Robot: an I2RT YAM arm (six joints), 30 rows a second.
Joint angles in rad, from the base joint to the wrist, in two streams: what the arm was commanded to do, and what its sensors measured. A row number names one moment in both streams.
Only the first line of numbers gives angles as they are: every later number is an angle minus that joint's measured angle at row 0.
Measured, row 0:
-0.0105, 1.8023, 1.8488, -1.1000, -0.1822, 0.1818
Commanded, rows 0 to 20:
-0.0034, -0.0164, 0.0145, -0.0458, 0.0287, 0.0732
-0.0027, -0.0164, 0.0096, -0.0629, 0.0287, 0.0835
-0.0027, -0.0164, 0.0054, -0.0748, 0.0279, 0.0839
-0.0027, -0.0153, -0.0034, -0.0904, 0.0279, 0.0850
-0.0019, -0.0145, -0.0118, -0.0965, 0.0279, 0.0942
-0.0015, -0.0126, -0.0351, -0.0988, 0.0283, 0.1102
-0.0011, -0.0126, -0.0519, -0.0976, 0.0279, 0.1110
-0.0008, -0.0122, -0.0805, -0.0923, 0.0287, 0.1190
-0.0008, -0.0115, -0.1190, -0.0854, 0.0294, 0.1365
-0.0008, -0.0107, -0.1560, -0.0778, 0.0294, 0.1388
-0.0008, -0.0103, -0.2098, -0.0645, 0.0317, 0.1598
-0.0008, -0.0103, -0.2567, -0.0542, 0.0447, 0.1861
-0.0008, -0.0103, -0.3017, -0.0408, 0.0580, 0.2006
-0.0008, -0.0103, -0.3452, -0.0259, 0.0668, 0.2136
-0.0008, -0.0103, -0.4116, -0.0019, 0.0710, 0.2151
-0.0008, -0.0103, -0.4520, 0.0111, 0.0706, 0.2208
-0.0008, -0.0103, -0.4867, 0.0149, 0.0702, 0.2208
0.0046, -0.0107, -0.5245, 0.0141, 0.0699, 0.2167
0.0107, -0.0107, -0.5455, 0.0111, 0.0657, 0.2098
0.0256, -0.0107, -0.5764, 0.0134, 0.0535, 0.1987
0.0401, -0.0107, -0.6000, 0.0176, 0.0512, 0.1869
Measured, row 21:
0.0054, -0.0027, -0.5447, 0.0130, 0.0496, 0.1957
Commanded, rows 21 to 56:
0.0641, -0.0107, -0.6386, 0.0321, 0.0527, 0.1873
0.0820, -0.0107, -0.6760, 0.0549, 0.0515, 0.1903
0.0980, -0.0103, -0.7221, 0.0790, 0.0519, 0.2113
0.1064, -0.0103, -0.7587, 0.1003, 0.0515, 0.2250
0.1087, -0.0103, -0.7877, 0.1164, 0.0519, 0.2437
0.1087, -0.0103, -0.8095, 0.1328, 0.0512, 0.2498
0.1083, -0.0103, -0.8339, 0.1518, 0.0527, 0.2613
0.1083, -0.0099, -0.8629, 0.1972, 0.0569, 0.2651
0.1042, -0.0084, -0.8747, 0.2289, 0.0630, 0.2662
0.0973, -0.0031, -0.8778, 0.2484, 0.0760, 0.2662
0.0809, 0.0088, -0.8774, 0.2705, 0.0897, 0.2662
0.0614, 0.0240, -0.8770, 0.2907, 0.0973, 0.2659
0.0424, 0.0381, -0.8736, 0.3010, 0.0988, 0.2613
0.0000, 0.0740, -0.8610, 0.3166, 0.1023, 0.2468
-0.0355, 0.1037, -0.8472, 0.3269, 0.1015, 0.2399
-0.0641, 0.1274, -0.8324, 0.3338, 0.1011, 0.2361
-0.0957, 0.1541, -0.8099, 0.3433, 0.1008, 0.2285
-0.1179, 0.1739, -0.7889, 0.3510, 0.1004, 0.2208
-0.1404, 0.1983, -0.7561, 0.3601, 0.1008, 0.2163
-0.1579, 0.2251, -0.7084, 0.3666, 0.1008, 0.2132
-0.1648, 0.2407, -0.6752, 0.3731, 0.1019, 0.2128
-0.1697, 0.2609, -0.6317, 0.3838, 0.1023, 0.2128
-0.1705, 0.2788, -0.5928, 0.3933, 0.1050, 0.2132
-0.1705, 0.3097, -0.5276, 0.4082, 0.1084, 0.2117
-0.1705, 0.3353, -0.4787, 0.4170, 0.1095, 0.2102
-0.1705, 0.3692, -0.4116, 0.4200, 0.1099, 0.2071
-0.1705, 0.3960, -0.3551, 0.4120, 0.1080, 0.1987
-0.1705, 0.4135, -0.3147, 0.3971, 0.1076, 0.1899
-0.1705, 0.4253, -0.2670, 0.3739, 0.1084, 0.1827
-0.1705, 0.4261, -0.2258, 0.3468, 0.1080, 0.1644
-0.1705, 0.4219, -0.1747, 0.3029, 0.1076, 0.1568
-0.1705, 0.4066, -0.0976, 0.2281, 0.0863, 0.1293
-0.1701, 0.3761, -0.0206, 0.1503, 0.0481, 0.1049
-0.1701, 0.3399, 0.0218, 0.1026, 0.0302, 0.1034
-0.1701, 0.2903, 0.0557, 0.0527, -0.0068, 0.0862
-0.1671, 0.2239, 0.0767, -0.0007, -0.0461, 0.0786
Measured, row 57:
-0.1656, 0.3853, -0.0061, 0.0748, 0.0401, 0.1262
